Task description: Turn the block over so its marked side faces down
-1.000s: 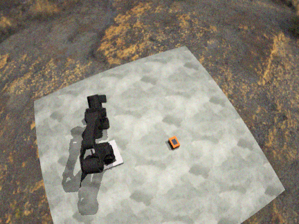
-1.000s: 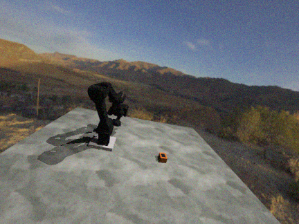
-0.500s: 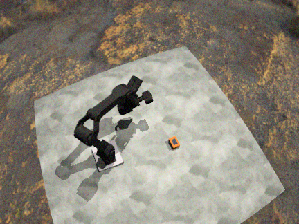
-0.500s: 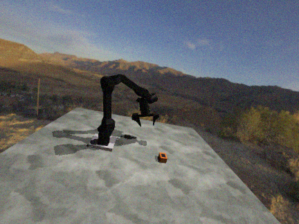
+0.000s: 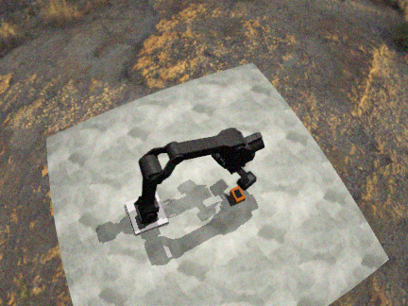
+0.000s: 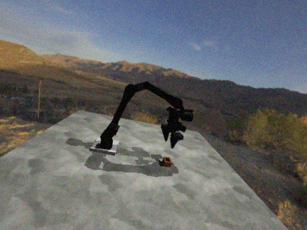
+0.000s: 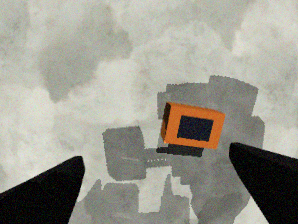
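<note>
Now: the orange block 8 cm below my gripper tip and 5 cm to the right of it.
</note>
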